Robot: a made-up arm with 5 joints.
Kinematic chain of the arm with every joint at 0, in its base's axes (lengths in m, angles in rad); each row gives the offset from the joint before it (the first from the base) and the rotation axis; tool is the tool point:
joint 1: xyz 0 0 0.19 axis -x
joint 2: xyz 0.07 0.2 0 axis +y
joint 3: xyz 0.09 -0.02 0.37 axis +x
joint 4: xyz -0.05 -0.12 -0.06 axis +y
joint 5: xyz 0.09 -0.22 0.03 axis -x
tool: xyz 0.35 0 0.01
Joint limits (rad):
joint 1: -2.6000..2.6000
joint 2: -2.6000..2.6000
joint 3: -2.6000..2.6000
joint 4: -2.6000..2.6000
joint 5: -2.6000..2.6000
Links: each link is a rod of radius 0.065 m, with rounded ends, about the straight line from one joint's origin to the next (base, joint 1, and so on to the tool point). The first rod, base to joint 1, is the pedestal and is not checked.
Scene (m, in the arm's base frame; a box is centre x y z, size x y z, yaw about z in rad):
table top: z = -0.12
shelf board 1: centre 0.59 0.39 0.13 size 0.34 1 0.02 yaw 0.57
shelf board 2: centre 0.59 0.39 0.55 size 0.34 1 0.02 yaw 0.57
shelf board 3: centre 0.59 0.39 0.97 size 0.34 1 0.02 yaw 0.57
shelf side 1: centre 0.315 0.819 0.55 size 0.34 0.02 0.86 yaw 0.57
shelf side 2: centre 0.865 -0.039 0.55 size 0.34 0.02 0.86 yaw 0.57
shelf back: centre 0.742 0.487 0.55 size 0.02 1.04 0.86 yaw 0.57
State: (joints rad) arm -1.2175 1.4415 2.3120 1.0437 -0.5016
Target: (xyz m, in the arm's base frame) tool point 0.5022 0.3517 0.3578
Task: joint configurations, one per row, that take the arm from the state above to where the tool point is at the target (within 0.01 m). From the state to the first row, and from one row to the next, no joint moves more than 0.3 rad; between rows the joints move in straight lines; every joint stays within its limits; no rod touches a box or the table.
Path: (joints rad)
1: -1.3286 1.6139 2.0856 0.7700 -0.7055
2: -1.4397 1.7864 1.8592 0.4963 -0.9094
3: -1.5507 1.9588 1.6328 0.2226 -1.1134
4: -1.6618 2.1313 1.4064 -0.0511 -1.3173
5: -1.4406 1.8764 1.5312 0.0814 -1.0579
6: -1.2194 1.6216 1.6560 0.2140 -0.7985
7: -0.9982 1.3668 1.7808 0.3466 -0.5392
8: -0.7770 1.1120 1.9056 0.4792 -0.2798
9: -0.9073 0.8389 1.8416 0.2997 -0.3752
10: -1.0376 0.5658 1.7776 0.1201 -0.4706

